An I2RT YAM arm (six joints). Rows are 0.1 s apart.
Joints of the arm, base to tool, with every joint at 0 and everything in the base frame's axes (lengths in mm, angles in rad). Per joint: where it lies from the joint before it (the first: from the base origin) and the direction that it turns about. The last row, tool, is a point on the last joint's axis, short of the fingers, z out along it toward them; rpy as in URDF.
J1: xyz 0 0 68 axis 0 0 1
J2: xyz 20 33.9 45.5 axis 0 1 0
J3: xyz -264 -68.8 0 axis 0 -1 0
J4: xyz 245 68.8 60 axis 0 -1 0
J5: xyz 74 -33.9 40.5 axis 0 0 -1
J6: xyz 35.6 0 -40.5 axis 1 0 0
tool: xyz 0 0 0 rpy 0 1.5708 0
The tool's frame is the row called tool.
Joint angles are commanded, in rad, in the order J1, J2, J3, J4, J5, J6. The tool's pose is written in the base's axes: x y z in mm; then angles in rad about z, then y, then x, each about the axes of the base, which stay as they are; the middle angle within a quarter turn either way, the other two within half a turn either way. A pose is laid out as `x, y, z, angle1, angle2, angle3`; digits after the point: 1 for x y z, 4 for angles.
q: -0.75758 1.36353 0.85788 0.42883 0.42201 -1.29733
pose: 219.0, -227.2, 297.5, -2.9284, 0.3891, 1.6465
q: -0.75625 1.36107 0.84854 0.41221 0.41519 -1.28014
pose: 218.6, -225.9, 293.2, -2.9300, 0.3957, 1.6703
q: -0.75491 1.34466 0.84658 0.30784 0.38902 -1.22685
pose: 216.3, -222.1, 286.2, -2.9486, 0.4135, 1.7631
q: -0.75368 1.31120 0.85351 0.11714 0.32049 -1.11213
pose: 211.2, -213.6, 278.2, -2.9571, 0.4519, 1.9309
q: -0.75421 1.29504 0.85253 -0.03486 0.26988 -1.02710
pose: 205.9, -206.5, 267.1, -2.9803, 0.4571, 2.0869
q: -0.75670 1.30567 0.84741 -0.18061 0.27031 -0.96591
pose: 200.0, -201.9, 249.1, -3.0244, 0.3889, 2.2408
